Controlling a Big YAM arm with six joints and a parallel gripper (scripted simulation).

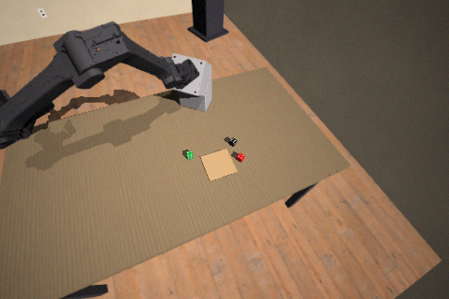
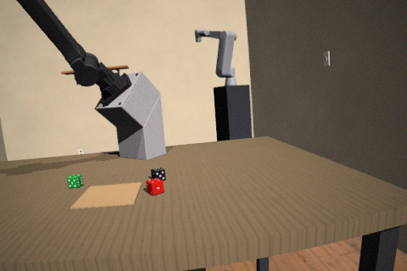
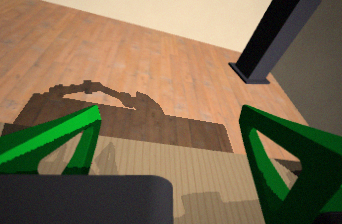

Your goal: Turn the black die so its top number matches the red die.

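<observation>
Right now my hand is 60 cm to the right of the black die, 49 cm short of it and 30 cm above it. The rest, counted from my hand: red die 58 cm ahead, 57 cm to the left, 30 cm below; then tan mat 53 cm ahead, 47 cm to the left, 32 cm below; then green die 41 cm ahead, 39 cm to the left, 30 cm below.
</observation>
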